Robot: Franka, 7 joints.
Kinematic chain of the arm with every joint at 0, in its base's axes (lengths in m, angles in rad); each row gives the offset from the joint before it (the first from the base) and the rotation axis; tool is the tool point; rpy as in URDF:
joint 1: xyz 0 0 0.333 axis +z
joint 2: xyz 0 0 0 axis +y
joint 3: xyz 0 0 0.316 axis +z
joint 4: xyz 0.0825 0 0 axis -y
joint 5: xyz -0.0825 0 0.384 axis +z
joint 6: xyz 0 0 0 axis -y
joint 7: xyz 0.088 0 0 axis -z
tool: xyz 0 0 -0.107 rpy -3.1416 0 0
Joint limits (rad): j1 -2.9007..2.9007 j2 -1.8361..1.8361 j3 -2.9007..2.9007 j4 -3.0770..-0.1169 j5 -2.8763..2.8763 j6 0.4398..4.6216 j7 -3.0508..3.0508
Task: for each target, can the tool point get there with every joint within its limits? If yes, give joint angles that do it. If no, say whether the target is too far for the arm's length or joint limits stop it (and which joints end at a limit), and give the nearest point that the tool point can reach.
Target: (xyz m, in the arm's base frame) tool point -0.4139 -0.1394 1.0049
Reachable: yes | joints 0.9868 -0.4576 1.3709 -0.3845 0.6668 1.5870 0.9408
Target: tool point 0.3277 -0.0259 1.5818
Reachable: no: too far | nearest point 0.2177 -0.0172 1.1626 | short by 0.433 m
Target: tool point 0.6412 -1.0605 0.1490
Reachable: no: too far | nearest point 0.4391 -0.7262 0.2070 | short by 0.395 m
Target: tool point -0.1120 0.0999 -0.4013
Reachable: no: joint limits stop it (at a limit: joint 2) | nearest point -0.1215 0.1083 -0.3469 | short by 0.056 m
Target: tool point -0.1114 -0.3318 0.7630
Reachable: yes | joints -0.2892 0.9878 -2.1077 -2.0500 -1.7530 1.0035 0.8296
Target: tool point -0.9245 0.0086 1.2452
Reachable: no: too far | nearest point -0.6107 0.0057 0.9355 | short by 0.441 m
